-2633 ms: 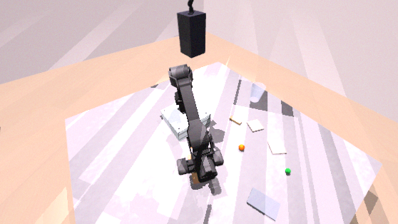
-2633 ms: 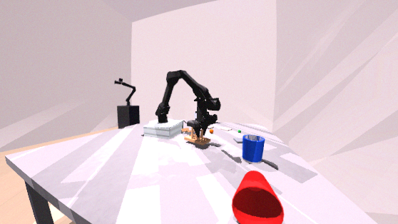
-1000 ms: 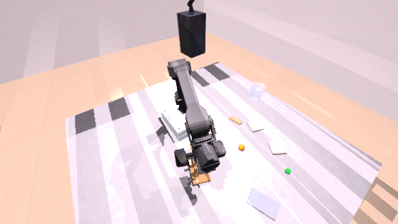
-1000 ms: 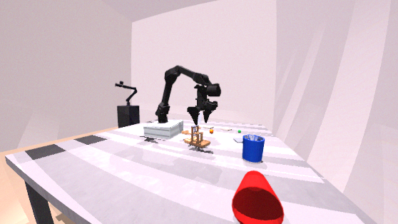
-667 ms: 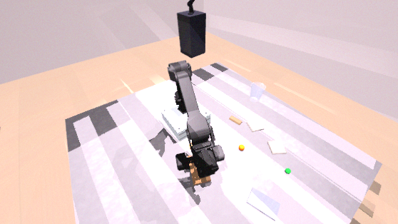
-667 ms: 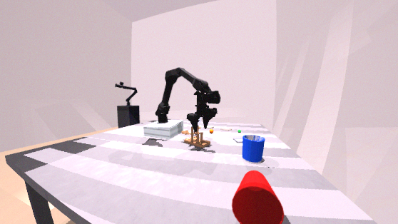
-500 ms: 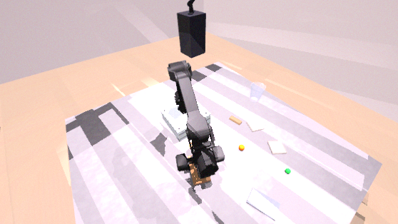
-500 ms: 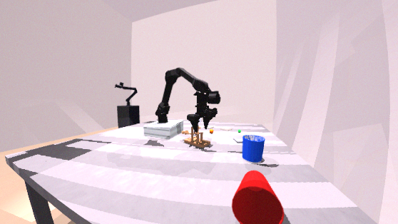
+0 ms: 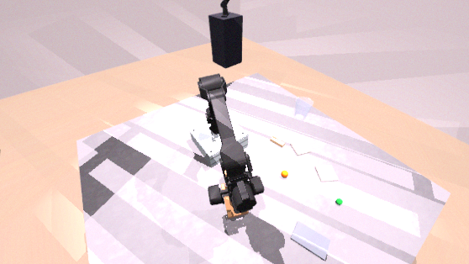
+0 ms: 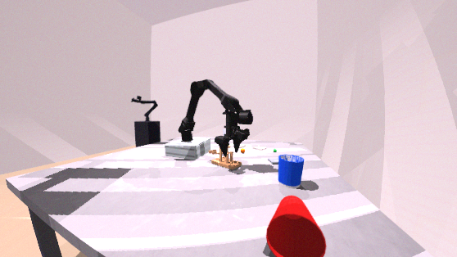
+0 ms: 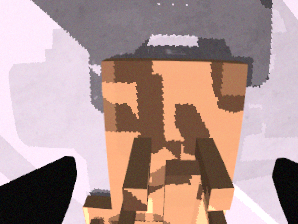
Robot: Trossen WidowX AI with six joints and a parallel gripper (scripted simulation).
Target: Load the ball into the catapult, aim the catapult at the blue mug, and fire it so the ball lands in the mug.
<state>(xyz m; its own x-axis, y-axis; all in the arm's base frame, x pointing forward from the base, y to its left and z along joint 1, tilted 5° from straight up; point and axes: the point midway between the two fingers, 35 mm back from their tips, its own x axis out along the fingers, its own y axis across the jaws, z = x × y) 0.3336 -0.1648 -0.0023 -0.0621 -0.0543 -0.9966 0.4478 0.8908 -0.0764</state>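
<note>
The orange ball lies 40 mm ahead of my gripper tip, 260 mm to the left of it and 40 mm below it. From my gripper tip the other things lie so: flat grey plate: 260 mm ahead, 120 mm to the left, 50 mm below; then wooden catapult: 60 mm behind, 50 mm to the left, 10 mm below; then blue mug: 250 mm ahead, 130 mm to the right, 30 mm below.
</note>
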